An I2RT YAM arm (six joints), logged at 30 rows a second.
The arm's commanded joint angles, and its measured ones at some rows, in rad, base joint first. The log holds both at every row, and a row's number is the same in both.
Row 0, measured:
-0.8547, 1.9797, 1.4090, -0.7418, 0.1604, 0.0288
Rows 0 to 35, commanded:
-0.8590, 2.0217, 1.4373, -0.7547, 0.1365, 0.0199
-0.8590, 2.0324, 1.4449, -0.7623, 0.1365, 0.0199
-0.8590, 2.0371, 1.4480, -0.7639, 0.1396, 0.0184
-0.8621, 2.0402, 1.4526, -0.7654, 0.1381, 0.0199
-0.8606, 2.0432, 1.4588, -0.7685, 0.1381, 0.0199
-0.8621, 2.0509, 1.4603, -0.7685, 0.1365, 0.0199
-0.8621, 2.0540, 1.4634, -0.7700, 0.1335, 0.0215
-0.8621, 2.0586, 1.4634, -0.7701, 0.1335, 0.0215
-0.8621, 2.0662, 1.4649, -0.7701, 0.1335, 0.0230
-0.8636, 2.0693, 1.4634, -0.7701, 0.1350, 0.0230
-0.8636, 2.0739, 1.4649, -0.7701, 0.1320, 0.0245
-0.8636, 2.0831, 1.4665, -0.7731, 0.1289, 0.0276
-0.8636, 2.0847, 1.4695, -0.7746, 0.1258, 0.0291
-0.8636, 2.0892, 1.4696, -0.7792, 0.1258, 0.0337
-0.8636, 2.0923, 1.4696, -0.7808, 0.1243, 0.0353
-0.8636, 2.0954, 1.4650, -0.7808, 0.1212, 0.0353
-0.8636, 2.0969, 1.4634, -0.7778, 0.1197, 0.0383
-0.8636, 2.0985, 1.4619, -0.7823, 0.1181, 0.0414
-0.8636, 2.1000, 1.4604, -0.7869, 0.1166, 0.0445
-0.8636, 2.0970, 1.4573, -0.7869, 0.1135, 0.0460
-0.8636, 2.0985, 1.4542, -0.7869, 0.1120, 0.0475
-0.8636, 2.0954, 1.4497, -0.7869, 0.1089, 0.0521
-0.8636, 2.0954, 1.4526, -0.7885, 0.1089, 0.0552
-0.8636, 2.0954, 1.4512, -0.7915, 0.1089, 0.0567
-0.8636, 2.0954, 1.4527, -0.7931, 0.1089, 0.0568
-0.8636, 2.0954, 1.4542, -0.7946, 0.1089, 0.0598
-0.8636, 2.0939, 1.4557, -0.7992, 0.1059, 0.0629
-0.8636, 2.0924, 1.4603, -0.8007, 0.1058, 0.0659
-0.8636, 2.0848, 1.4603, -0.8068, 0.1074, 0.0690
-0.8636, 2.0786, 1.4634, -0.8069, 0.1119, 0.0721
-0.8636, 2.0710, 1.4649, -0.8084, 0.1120, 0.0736
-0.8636, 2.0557, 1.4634, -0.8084, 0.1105, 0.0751
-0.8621, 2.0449, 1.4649, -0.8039, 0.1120, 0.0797
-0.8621, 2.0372, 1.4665, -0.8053, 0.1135, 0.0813
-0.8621, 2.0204, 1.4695, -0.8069, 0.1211, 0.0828
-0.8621, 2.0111, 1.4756, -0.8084, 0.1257, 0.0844
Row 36, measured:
-0.8574, 2.0361, 1.4788, -0.7864, 0.0914, 0.0643
